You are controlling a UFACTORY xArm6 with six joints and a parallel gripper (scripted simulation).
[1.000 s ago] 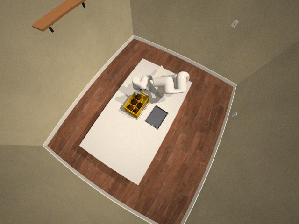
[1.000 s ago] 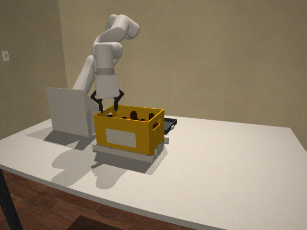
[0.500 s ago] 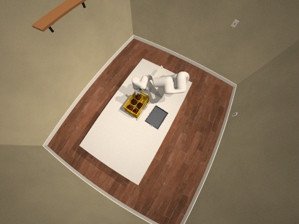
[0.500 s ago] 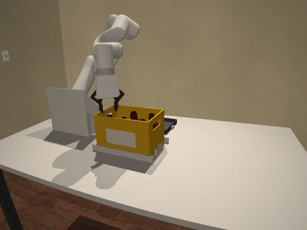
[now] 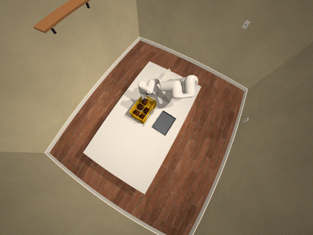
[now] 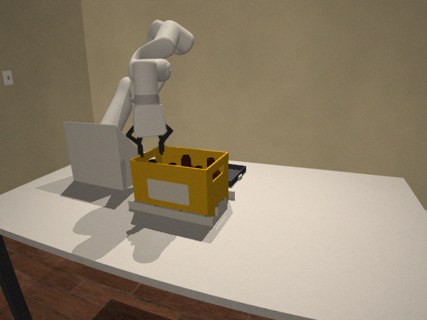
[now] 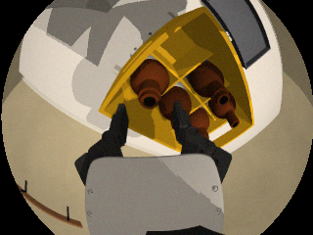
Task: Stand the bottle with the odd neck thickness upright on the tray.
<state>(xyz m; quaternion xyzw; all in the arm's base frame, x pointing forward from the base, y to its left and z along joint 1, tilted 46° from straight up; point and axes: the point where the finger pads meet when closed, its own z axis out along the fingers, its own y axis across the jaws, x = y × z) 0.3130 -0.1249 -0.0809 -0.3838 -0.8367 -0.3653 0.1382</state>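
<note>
The yellow crate lies 11 cm below my hand, 9 cm ahead of it and 4 cm to the left of it. Also, from my hand: dark grey tray 33 cm to the left, 19 cm below, 9 cm ahead; glass bottle 17 cm ahead, 11 cm below, 1 cm to the right.
</note>
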